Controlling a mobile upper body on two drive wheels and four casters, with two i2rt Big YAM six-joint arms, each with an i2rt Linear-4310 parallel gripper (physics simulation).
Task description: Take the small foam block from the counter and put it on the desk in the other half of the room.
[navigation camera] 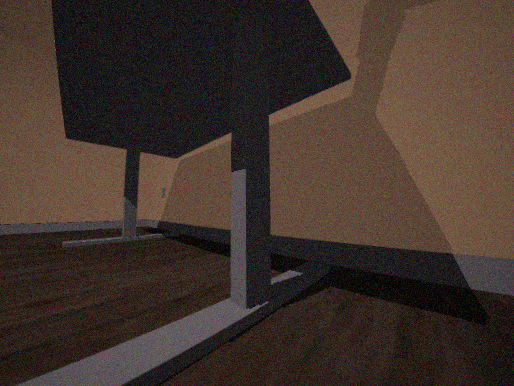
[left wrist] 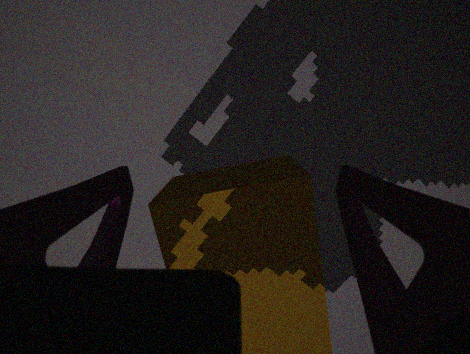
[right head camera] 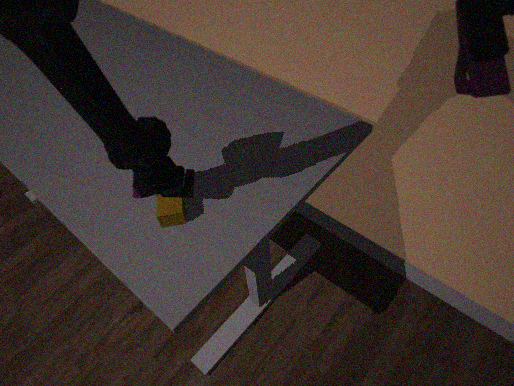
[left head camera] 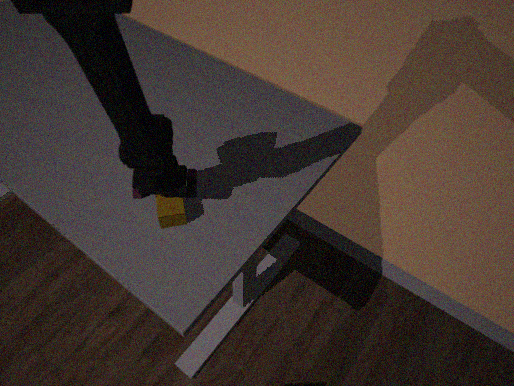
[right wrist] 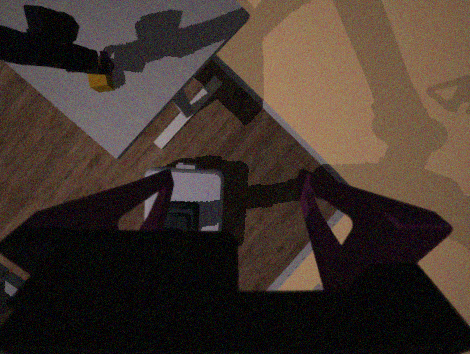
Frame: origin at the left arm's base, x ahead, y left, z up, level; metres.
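Seen in the pictures: left gripper, fingertip midpoint: (left wrist: 234,177) (right head camera: 172,192) (left head camera: 170,192) (right wrist: 99,64); right gripper, fingertip midpoint: (right wrist: 235,176).
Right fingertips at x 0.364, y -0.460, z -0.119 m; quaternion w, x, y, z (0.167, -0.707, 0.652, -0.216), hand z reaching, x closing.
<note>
Offsets run from my right fingertips to a thing's top centre. "spot": to the spot under its first point. Level surfaces: height alone.
A small yellow foam block {dx +0.297, dy +0.454, dz -0.525 m} (left head camera: 171,209) (right head camera: 171,210) (left wrist: 280,300) (right wrist: 100,81) rests on the grey desk top {dz -0.570 m} (left head camera: 240,240) (right head camera: 110,220) (right wrist: 120,115). My left gripper (left head camera: 164,192) (right head camera: 162,191) (left wrist: 234,177) is open, low over the desk. Its fingers stand on either side of the block, with a gap between each finger and the block in the left wrist view. The gripper hides part of the block. My right gripper (right head camera: 483,90) (right wrist: 235,176) is open and empty, away from the desk near the wall. The counter cannot be identified in these views.
The desk's leg {spot: dx +0.366, dy +0.258, dz -1.079 m} (navigation camera: 257,215) and long light foot (left head camera: 215,330) (right head camera: 227,337) (right wrist: 172,130) reach out over the wooden floor. The orange wall (left head camera: 450,200) (navigation camera: 310,175) runs beside the desk. The white robot base (right wrist: 202,185) shows between my right fingers.
</note>
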